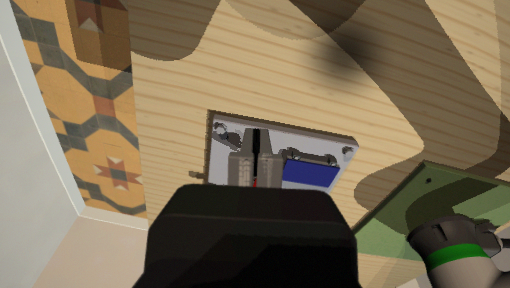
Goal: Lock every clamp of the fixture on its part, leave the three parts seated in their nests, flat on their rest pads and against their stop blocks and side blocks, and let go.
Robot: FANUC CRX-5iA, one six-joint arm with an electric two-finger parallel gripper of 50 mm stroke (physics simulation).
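Frame: origin at the arm's base, x ahead, y left, z up, level; centimetres.
Where they show: gripper, fingertip midpoint: (256, 143); arm's base, origin of the base link: (439, 232).
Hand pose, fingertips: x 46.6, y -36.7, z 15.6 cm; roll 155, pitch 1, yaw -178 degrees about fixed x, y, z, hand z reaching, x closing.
Note:
Each offset is from my fingertips to the top centre of the thing. "spot": to the spot under its first point. Level surfaces: height alone.
My gripper (256, 143) is shut and empty, with its two fingers side by side over the upper left part of the light grey fixture plate {spot: dz -15.5, dx +5.7, dy +18.3 cm} (220, 162). A dark blue part {dz -13.9, dx -9.6, dy +17.8 cm} (310, 173) lies on the plate to the right of the fingers. Small stop blocks with bolts {dz -14.2, dx -6.8, dy +14.5 cm} (296, 156) stand along its far edge. A bit of red {spot: dz -9.5, dx -0.6, dy +15.9 cm} (255, 183) shows between the finger bases; the rest of what it belongs to is hidden by the gripper. The near part of the fixture, with any other parts and clamps, is hidden behind the dark gripper body.
Bolt heads {dz -14.8, dx -15.2, dy +13.3 cm} (347, 150) stand at the plate's far corners. A green board (385, 232) lies at the right, with a grey robot joint with a green ring (457, 254) in front of it. The wooden table {dz -17.0 cm} (260, 75) ends at the left above a tiled floor (102, 145).

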